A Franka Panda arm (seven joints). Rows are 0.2 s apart.
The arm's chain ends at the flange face. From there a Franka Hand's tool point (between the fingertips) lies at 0.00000 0.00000 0.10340 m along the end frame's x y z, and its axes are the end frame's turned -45 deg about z.
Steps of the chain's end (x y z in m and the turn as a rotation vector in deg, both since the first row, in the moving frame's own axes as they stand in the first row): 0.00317 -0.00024 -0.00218 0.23 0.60 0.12; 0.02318 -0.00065 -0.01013 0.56 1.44 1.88; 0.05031 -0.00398 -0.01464 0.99 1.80 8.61; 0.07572 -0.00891 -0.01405 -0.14 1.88 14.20; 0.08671 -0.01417 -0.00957 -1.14 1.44 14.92
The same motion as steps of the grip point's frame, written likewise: 0.00347 0.00255 -0.00219 -0.26 0.59 0.12; 0.01938 0.01710 -0.01017 -0.62 1.41 1.88; 0.04186 0.03406 -0.01471 -0.57 1.97 8.61; 0.06172 0.05007 -0.01411 -1.43 1.23 14.20; 0.07129 0.05460 -0.00962 -1.82 0.21 14.92
